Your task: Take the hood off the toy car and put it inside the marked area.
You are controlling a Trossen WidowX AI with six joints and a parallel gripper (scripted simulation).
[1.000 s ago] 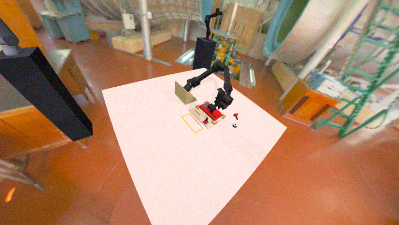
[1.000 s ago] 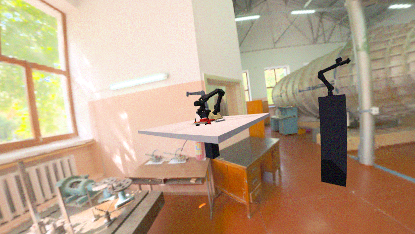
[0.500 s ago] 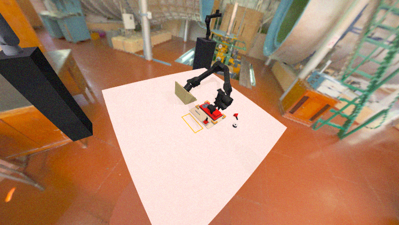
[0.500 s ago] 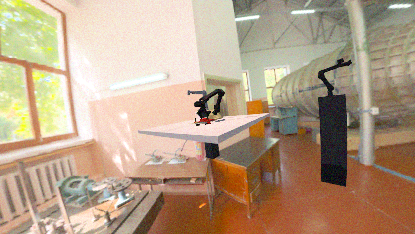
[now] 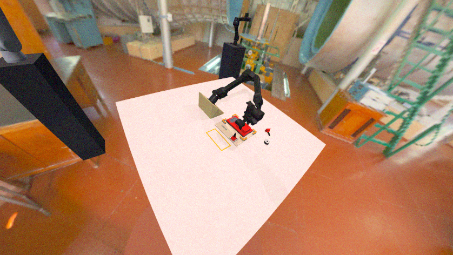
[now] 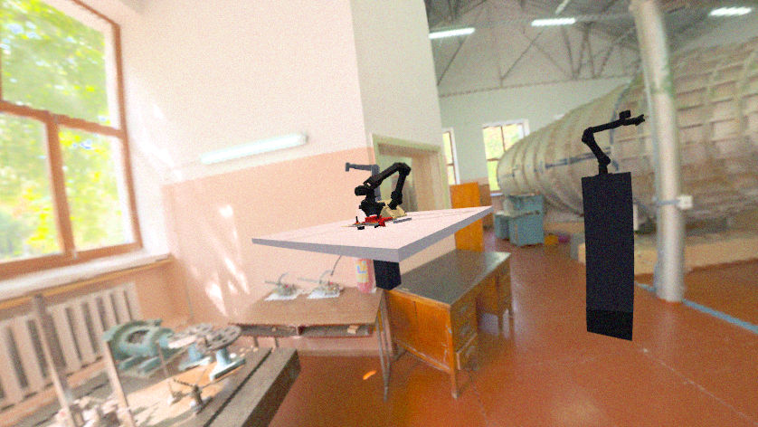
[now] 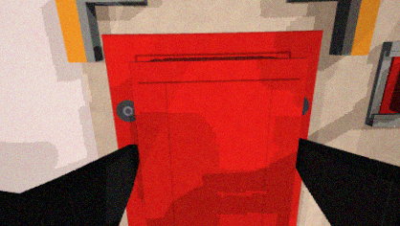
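The red hood lies 10 mm above my gripper tip. Round my gripper tip: thin grey rod (180 mm to the left, 80 mm behind, 30 mm below); then white wheel (180 mm ahead, 90 mm to the left, 30 mm below).
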